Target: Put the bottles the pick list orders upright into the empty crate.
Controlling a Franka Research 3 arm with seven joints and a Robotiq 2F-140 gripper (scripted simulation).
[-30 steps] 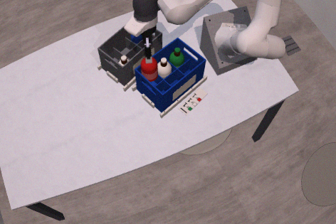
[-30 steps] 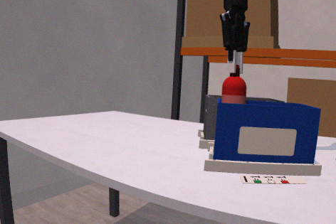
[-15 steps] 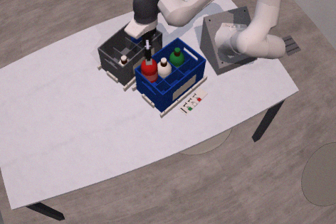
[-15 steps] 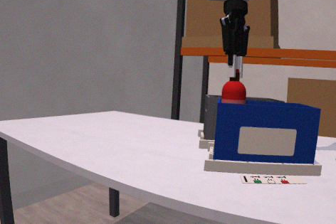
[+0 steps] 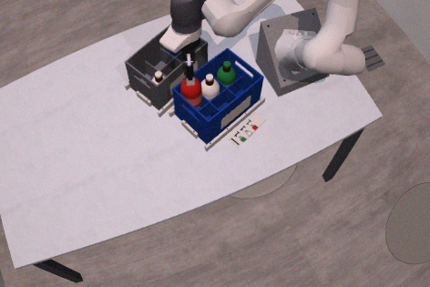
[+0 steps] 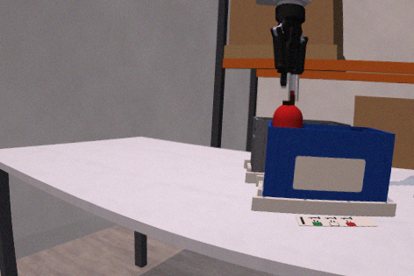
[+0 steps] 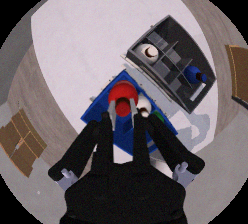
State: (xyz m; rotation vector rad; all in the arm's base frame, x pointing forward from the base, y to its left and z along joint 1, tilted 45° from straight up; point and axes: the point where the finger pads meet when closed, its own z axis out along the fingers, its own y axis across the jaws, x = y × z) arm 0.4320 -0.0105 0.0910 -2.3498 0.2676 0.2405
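Right now the red bottle is 8 cm below my hand. From my hand the other things lie so: green bottle: 18 cm below, 16 cm behind, 7 cm to the right; grey crate: 20 cm to the right, 18 cm below, 3 cm ahead; blue crate: 18 cm below, 10 cm behind.
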